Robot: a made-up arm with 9 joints. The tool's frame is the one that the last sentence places.
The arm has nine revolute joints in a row. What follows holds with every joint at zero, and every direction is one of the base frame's. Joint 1 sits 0.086 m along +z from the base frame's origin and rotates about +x. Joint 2 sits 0.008 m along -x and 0.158 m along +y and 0.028 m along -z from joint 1 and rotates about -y. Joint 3 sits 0.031 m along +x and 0.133 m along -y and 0.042 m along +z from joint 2 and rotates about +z. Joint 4 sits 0.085 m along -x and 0.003 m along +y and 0.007 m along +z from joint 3 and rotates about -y. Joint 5 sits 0.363 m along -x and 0.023 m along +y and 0.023 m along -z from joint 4 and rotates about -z. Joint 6 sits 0.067 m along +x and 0.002 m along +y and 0.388 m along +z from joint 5 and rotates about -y. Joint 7 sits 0.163 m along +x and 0.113 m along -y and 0.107 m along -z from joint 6 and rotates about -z. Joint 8 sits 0.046 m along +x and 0.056 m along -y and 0.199 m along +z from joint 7 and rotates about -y. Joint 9 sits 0.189 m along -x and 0.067 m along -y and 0.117 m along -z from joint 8 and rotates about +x. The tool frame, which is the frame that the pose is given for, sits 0.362 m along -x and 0.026 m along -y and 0.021 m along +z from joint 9; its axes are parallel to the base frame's.
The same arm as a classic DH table. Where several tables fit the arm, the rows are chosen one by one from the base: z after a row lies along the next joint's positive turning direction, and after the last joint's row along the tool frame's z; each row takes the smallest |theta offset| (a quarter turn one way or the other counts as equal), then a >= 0, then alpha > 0; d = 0 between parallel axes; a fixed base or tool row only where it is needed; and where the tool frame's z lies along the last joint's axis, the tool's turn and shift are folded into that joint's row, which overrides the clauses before.
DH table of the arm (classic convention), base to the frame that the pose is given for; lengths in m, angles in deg. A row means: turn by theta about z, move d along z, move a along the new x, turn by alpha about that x. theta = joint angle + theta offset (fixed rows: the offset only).
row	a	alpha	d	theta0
base (fixed)	0	90	0.086	90
joint 1	0.028	90	-0.008	-90
joint 2	0.031	-90	-0.025	90
joint 3	-0.085	90	0.049	0
joint 4	-0.363	90	-0.026	0
joint 5	0.067	-90	-0.365	0
joint 6	0.163	90	0.111	0
joint 7	0.046	-90	-0.092	0
joint 8	0.117	-90	0.123	-90
joint 9	0.026	90	-0.551	-90
tool (fixed)	0	0	0.021	90

